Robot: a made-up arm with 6 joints. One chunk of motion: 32 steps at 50 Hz.
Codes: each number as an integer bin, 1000 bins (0 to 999) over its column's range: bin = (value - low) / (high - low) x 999, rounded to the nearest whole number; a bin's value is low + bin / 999 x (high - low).
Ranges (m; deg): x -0.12..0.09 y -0.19..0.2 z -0.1..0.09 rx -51..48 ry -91..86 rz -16..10
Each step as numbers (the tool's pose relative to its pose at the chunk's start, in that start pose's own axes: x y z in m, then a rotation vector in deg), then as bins.
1 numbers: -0.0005 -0.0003 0.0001 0.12 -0.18 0.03
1 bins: 568 486 526 516 513 616
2 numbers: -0.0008 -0.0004 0.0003 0.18 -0.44 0.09
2 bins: 567 486 527 516 511 618
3 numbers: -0.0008 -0.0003 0.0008 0.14 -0.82 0.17
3 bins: 567 486 530 516 509 621
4 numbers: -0.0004 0.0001 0.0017 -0.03 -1.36 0.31
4 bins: 569 487 535 514 506 627
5 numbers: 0.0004 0.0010 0.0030 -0.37 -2.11 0.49
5 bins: 573 489 542 511 502 634
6 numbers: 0.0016 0.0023 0.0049 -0.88 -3.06 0.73
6 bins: 578 493 552 506 496 643
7 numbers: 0.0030 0.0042 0.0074 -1.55 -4.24 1.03
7 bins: 585 497 565 499 490 654
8 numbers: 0.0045 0.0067 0.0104 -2.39 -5.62 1.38
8 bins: 592 504 580 491 482 668
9 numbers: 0.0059 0.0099 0.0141 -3.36 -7.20 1.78
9 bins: 599 512 600 481 473 683
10 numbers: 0.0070 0.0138 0.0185 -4.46 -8.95 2.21
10 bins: 604 522 623 470 463 700
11 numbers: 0.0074 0.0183 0.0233 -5.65 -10.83 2.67
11 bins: 606 534 648 458 452 717
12 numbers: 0.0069 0.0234 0.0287 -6.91 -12.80 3.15
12 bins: 604 547 677 445 441 736
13 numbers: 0.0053 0.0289 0.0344 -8.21 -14.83 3.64
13 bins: 596 561 707 432 430 755
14 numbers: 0.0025 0.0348 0.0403 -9.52 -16.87 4.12
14 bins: 583 576 738 419 418 773
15 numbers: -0.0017 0.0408 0.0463 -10.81 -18.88 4.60
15 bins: 563 591 769 406 407 792
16 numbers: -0.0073 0.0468 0.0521 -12.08 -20.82 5.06
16 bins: 536 607 800 393 396 809
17 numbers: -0.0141 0.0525 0.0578 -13.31 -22.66 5.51
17 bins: 504 621 830 380 386 826
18 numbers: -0.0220 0.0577 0.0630 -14.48 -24.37 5.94
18 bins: 466 634 857 369 376 843
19 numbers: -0.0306 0.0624 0.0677 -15.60 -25.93 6.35
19 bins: 425 647 882 357 367 859
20 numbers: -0.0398 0.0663 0.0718 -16.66 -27.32 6.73
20 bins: 382 657 903 347 359 873
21 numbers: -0.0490 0.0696 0.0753 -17.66 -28.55 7.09
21 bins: 338 665 922 336 352 887
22 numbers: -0.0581 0.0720 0.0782 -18.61 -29.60 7.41
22 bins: 294 671 937 327 347 899
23 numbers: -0.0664 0.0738 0.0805 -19.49 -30.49 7.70
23 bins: 255 676 949 318 342 911
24 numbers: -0.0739 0.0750 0.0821 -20.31 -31.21 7.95
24 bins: 219 679 957 310 337 920
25 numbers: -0.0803 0.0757 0.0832 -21.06 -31.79 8.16
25 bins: 189 681 963 302 334 928
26 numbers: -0.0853 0.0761 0.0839 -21.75 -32.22 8.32
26 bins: 165 682 967 295 332 934
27 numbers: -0.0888 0.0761 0.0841 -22.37 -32.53 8.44
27 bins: 148 682 968 289 330 939
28 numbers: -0.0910 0.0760 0.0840 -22.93 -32.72 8.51
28 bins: 138 681 967 283 329 942
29 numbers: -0.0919 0.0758 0.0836 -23.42 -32.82 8.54
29 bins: 134 681 965 278 328 943
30 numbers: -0.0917 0.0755 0.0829 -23.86 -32.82 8.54
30 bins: 135 680 962 274 328 943
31 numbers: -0.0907 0.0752 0.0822 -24.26 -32.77 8.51
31 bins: 139 679 958 270 329 942
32 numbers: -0.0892 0.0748 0.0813 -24.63 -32.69 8.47
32 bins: 147 678 953 266 329 940
